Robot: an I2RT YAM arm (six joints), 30 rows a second.
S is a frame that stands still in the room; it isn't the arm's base.
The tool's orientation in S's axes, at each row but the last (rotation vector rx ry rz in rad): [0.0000, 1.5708, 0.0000]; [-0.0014, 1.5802, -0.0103]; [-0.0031, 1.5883, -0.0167]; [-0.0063, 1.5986, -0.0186]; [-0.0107, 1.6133, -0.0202]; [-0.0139, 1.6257, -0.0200]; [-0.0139, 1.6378, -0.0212]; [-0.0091, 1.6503, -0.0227]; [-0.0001, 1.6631, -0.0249]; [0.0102, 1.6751, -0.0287]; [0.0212, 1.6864, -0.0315]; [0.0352, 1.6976, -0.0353]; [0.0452, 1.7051, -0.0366]
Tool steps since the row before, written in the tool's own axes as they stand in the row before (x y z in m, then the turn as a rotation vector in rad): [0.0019, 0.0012, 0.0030, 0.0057, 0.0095, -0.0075]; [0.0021, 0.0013, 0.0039, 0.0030, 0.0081, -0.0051]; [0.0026, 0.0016, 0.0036, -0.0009, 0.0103, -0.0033]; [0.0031, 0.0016, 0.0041, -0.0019, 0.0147, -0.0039]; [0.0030, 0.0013, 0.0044, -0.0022, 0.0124, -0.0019]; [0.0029, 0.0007, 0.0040, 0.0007, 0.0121, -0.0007]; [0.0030, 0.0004, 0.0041, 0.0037, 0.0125, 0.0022]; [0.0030, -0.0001, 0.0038, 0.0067, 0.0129, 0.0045]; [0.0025, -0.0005, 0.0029, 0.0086, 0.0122, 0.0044]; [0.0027, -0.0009, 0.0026, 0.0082, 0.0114, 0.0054]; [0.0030, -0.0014, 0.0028, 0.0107, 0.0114, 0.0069]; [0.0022, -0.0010, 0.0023, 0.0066, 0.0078, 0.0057]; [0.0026, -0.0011, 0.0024, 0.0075, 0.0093, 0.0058]
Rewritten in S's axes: [0.0030, 0.0012, -0.0019, -0.0075, 0.0095, -0.0057]; [0.0039, 0.0013, -0.0021, -0.0051, 0.0081, -0.0030]; [0.0036, 0.0015, -0.0027, -0.0032, 0.0103, 0.0008]; [0.0040, 0.0015, -0.0032, -0.0037, 0.0148, 0.0018]; [0.0043, 0.0012, -0.0032, -0.0017, 0.0125, 0.0020]; [0.0038, 0.0006, -0.0031, -0.0007, 0.0121, -0.0009]; [0.0039, 0.0003, -0.0033, 0.0020, 0.0124, -0.0041]; [0.0035, -0.0002, -0.0033, 0.0041, 0.0127, -0.0073]; [0.0026, -0.0006, -0.0027, 0.0038, 0.0120, -0.0092]; [0.0023, -0.0010, -0.0029, 0.0048, 0.0112, -0.0089]; [0.0024, -0.0015, -0.0033, 0.0060, 0.0111, -0.0115]; [0.0020, -0.0011, -0.0025, 0.0052, 0.0076, -0.0073]; [0.0020, -0.0012, -0.0029, 0.0052, 0.0091, -0.0082]
